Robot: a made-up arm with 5 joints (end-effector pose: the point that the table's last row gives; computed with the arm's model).
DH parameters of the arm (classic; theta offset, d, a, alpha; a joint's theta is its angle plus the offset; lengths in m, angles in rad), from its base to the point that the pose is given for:
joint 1: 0 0.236 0 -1.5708
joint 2: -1.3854 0 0.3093 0
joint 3: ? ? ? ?
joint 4: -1.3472 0 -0.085 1.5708
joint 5: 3.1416 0.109 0 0
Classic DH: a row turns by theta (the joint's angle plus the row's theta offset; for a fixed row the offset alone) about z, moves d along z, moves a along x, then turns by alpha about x.
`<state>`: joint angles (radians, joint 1 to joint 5).
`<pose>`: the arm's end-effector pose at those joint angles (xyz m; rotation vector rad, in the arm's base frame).
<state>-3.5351 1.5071 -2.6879 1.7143 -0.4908</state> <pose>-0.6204 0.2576 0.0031 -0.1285 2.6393 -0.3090</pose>
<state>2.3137 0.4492 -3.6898 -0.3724 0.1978</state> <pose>0.0361 -0.0393 0.8772 0.2351 0.4175 -0.6182</pose>
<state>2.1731 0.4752 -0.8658 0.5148 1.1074</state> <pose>-0.2625 0.3818 0.0740 2.5993 1.5329 0.0130</pose>
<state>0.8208 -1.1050 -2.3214 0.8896 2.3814</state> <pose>-0.2898 -0.3111 0.8688 -0.4299 0.4255 0.0588</pose>
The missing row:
joint 3: -0.409 0 -0.3518 0
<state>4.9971 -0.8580 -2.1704 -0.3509 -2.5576</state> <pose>-0.0954 0.3261 0.9135 -0.1952 -0.1441 -0.6987</pose>
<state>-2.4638 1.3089 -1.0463 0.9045 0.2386</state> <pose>-0.1775 -0.1429 -0.2129 -0.4408 1.9748 0.5909</pose>
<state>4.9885 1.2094 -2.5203 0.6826 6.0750</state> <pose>0.2151 -0.7590 0.2392 2.2625 -1.3662 0.6275</pose>
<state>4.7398 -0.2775 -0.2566 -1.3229 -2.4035</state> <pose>0.0081 -0.2938 0.4008 1.1959 0.5485 -0.6892</pose>
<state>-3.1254 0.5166 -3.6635 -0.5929 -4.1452</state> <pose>0.0117 0.0002 0.8570 0.6351 0.3552 2.0780</pose>
